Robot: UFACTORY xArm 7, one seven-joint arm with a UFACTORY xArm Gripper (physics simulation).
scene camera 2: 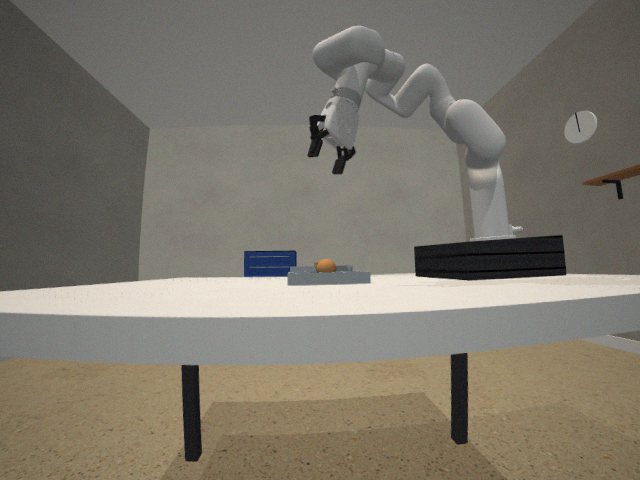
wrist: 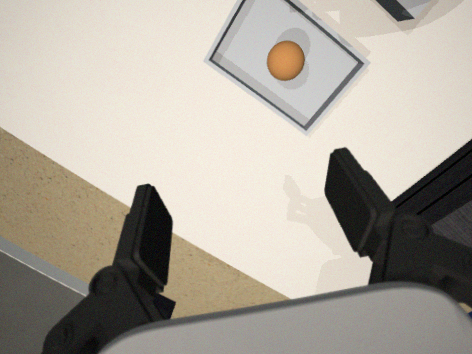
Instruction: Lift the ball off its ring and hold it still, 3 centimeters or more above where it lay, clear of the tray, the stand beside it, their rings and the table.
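Pixels of known places: gripper, fingertip midpoint: [scene camera 2: 325, 165] [wrist: 244, 186]; arm's base, link origin: [scene camera 2: 492, 240].
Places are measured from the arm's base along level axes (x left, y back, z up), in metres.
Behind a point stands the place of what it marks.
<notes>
An orange ball [scene camera 2: 326, 266] @(z -0.064, x 0.093, y -0.502 m) [wrist: 285, 60] @(z -0.044, x 0.069, y -0.505 m) sits inside a shallow grey tray [scene camera 2: 329, 279] @(z -0.093, x 0.134, y -0.497 m) [wrist: 256, 95] @(z -0.077, x 0.130, y -0.501 m) on the table. In the wrist view the ball is at the upper middle, with its ring not visible under it. My gripper [scene camera 2: 325, 164] @(z 0.179, x 0.126, y -0.500 m) [wrist: 244, 186] @(z 0.179, x 0.126, y -0.500 m) is open and empty. In the scene view it hangs high above the tray, tilted. In the wrist view the ball lies beyond the fingertips, above the gap between them. The stand cannot be made out for certain.
Part of a dark-edged grey object [wrist: 397, 11] @(z -0.082, x -0.065, y -0.435 m) shows at the top right of the wrist view. The robot's black base block [scene camera 2: 491, 257] @(z -0.053, x 0.140, y -0.108 m) stands on the right of the white table [scene camera 2: 206, 299] @(z -0.105, x 0.379, y -0.668 m). A blue box [scene camera 2: 269, 263] shows behind the table's far edge.
</notes>
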